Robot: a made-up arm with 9 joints. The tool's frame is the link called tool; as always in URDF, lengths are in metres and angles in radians.
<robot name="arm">
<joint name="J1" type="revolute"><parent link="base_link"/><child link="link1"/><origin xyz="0.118 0.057 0.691" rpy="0 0 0"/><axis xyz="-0.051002 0.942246 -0.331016"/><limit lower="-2.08" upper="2.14"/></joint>
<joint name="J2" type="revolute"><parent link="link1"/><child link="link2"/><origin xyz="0.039 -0.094 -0.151" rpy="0 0 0"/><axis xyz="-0.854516 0.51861 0.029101"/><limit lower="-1.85" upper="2.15"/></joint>
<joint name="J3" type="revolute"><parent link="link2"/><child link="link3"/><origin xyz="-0.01 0.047 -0.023" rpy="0 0 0"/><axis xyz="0 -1 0"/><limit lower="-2.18" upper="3.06"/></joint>
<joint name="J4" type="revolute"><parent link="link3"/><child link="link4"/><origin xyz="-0.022 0.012 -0.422" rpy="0 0 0"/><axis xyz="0.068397 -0.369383 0.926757"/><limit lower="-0.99" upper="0.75"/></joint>
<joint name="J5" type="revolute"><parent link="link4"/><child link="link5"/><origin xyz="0.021 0.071 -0.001" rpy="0 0 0"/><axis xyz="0.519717 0.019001 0.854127"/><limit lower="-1.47" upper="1.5"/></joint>
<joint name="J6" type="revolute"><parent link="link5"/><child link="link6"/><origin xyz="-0.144 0.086 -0.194" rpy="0 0 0"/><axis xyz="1 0 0"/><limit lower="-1.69" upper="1.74"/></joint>
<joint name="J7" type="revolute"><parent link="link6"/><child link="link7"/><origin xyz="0.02 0.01 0.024" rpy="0 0 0"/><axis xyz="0 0 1"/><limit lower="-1.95" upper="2.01"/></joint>
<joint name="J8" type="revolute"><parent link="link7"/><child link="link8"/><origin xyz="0.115 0.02 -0.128" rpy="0 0 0"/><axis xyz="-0.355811 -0.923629 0.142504"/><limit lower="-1.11" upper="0.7"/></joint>
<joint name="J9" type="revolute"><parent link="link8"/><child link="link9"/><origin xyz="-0.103 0.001 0.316" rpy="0 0 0"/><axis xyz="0 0 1"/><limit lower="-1.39" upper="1.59"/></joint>
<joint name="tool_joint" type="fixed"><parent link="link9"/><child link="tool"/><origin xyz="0.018 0.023 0.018" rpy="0 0 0"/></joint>
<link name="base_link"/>
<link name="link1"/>
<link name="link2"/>
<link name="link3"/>
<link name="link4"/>
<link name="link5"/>
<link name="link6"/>
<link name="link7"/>
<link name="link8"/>
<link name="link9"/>
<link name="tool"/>
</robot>
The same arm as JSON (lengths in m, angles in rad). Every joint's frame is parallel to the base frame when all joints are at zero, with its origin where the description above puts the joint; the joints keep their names.
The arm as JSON. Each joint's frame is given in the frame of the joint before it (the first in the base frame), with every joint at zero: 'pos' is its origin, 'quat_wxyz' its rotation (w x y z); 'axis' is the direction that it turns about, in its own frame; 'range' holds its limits. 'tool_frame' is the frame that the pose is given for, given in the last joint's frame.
{"length_unit": "m", "angle_unit": "rad", "joints": [
  {"joint": "J1", "pos": [0.118, 0.057, 0.691], "quat_wxyz": [1.0, 0.0, 0.0, 0.0], "axis": [-0.051002, 0.942246, -0.331016], "range": [-2.08, 2.14]},
  {"joint": "J2", "pos": [0.039, -0.094, -0.151], "quat_wxyz": [1.0, 0.0, 0.0, 0.0], "axis": [-0.854516, 0.51861, 0.029101], "range": [-1.85, 2.15]},
  {"joint": "J3", "pos": [-0.01, 0.047, -0.023], "quat_wxyz": [1.0, 0.0, 0.0, 0.0], "axis": [0.0, -1.0, 0.0], "range": [-2.18, 3.06]},
  {"joint": "J4", "pos": [-0.022, 0.012, -0.422], "quat_wxyz": [1.0, 0.0, 0.0, 0.0], "axis": [0.068397, -0.369383, 0.926757], "range": [-0.99, 0.75]},
  {"joint": "J5", "pos": [0.021, 0.071, -0.001], "quat_wxyz": [1.0, 0.0, 0.0, 0.0], "axis": [0.519717, 0.019001, 0.854127], "range": [-1.47, 1.5]},
  {"joint": "J6", "pos": [-0.144, 0.086, -0.194], "quat_wxyz": [1.0, 0.0, 0.0, 0.0], "axis": [1.0, 0.0, 0.0], "range": [-1.69, 1.74]},
  {"joint": "J7", "pos": [0.02, 0.01, 0.024], "quat_wxyz": [1.0, 0.0, 0.0, 0.0], "axis": [0.0, 0.0, 1.0], "range": [-1.95, 2.01]},
  {"joint": "J8", "pos": [0.115, 0.02, -0.128], "quat_wxyz": [1.0, 0.0, 0.0, 0.0], "axis": [-0.355811, -0.923629, 0.142504], "range": [-1.11, 0.7]},
  {"joint": "J9", "pos": [-0.103, 0.001, 0.316], "quat_wxyz": [1.0, 0.0, 0.0, 0.0], "axis": [0.0, 0.0, 1.0], "range": [-1.39, 1.59]}
], "tool_frame": {"pos": [0.018, 0.023, 0.018], "quat_wxyz": [1.0, 0.0, 0.0, 0.0]}}

